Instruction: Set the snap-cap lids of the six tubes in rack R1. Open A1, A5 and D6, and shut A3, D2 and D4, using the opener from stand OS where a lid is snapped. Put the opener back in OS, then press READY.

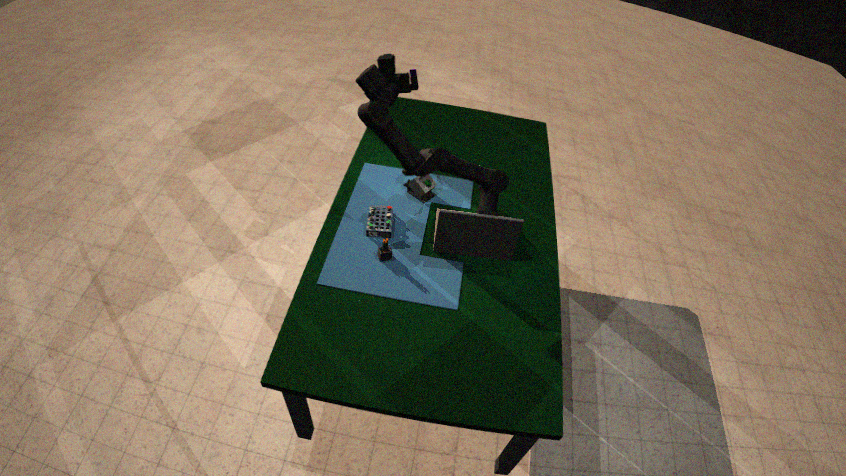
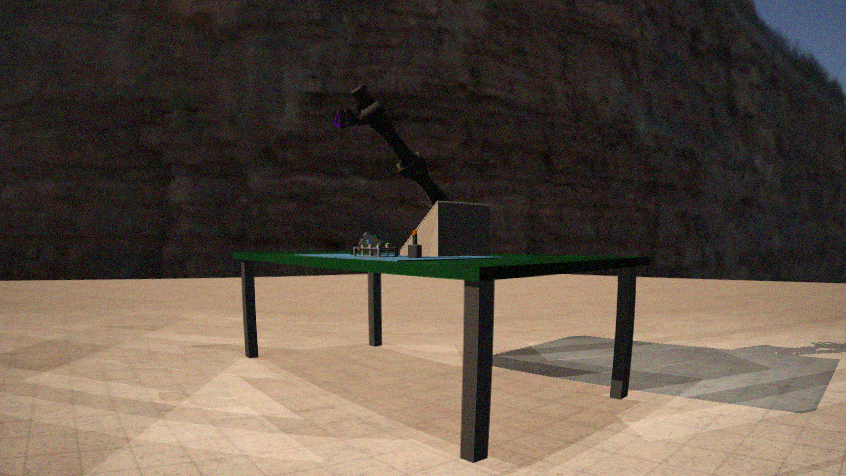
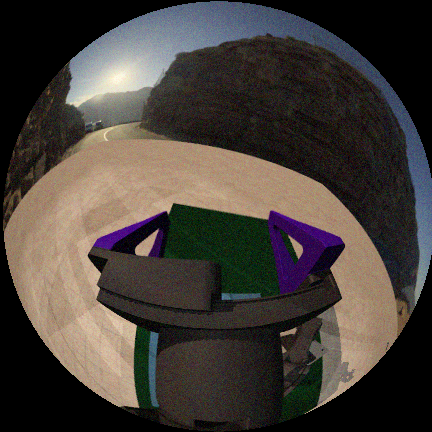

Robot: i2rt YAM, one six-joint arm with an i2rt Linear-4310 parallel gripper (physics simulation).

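Seen in the pictures: gripper, fingertip midpoint: [image 1: 400, 72] [image 2: 345, 121] [image 3: 218, 216]; arm's base at its link origin: [image 1: 486, 214] [image 2: 453, 222].
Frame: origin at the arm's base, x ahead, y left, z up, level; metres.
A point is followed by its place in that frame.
The grey rack R1 [image 1: 379, 221] {y 0.033, x 0.360, z -0.089 m} [image 2: 375, 251] stands on the blue mat, with small coloured lids on it; which lids are open is too small to tell. The opener [image 1: 385, 242] {y 0.168, x 0.311, z -0.044 m} [image 2: 414, 235] {y 0.170, x 0.317, z -0.050 m}, with an orange top, stands upright in its dark stand OS [image 1: 385, 254] {y 0.180, x 0.307, z -0.088 m} [image 2: 414, 251] {y 0.182, x 0.325, z -0.099 m} beside the rack. A grey sloped box [image 1: 420, 188] {y -0.151, x 0.247, z -0.062 m} with a green spot stands behind the rack; whether the green spot is READY cannot be told. My gripper [image 3: 218, 216] {y -0.194, x 0.362, z 0.378 m} is open and empty, with its purple fingers wide apart, high above the far end of the table.
The blue mat [image 1: 354, 266] {y 0.229, x 0.399, z -0.118 m} lies on the green table [image 1: 378, 349] {y 0.516, x 0.256, z -0.121 m} [image 2: 562, 260] {y 0.622, x 0.140, z -0.121 m}. A large wedge-shaped block [image 1: 478, 234] {y 0.087, x 0.020, z -0.014 m} [image 2: 463, 229] {y 0.087, x 0.032, z -0.027 m} stands at the arm's base, beside the mat. The arm [image 1: 396, 140] {y 0.076, x 0.313, z 0.289 m} [image 2: 390, 134] {y 0.079, x 0.347, z 0.284 m} reaches up and over the far part of the mat.
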